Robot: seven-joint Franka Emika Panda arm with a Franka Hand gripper.
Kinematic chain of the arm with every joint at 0, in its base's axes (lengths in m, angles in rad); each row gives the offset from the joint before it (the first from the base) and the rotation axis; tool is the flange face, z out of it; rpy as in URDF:
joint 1: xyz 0 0 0.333 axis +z
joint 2: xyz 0 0 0 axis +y
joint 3: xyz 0 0 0.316 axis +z
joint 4: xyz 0.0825 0 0 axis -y
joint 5: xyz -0.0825 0 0.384 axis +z
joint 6: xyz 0 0 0 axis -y
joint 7: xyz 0.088 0 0 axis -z
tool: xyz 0 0 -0.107 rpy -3.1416 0 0
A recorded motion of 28 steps. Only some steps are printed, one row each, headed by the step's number.
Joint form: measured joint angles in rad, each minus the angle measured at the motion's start. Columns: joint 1, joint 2, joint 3, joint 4, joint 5, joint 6, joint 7.
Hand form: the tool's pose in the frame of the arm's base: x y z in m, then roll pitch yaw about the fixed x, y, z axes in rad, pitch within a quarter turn. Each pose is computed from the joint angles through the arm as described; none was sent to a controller.
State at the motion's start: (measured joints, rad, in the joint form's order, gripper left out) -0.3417 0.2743 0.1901 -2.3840 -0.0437 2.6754 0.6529
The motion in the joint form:
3: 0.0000 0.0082 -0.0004 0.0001 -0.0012 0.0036 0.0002
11: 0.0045 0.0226 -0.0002 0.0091 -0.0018 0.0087 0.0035
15: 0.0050 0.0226 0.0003 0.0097 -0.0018 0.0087 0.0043
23: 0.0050 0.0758 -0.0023 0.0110 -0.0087 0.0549 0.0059
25: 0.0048 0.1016 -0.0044 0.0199 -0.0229 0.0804 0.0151
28: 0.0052 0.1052 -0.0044 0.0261 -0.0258 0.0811 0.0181
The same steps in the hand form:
3: 0.5012 -0.0724 0.2066 -3.1047 0.0042 -0.7728
11: 0.5039 -0.0702 0.2029 -3.1027 0.0058 -0.7716
15: 0.5042 -0.0697 0.2031 -3.1022 0.0054 -0.7714
23: 0.5023 -0.0692 0.1811 -3.0986 0.0138 -0.7711
25: 0.5047 -0.0697 0.1734 -3.0937 0.0060 -0.7711
28: 0.5069 -0.0698 0.1736 -3.0921 0.0029 -0.7715

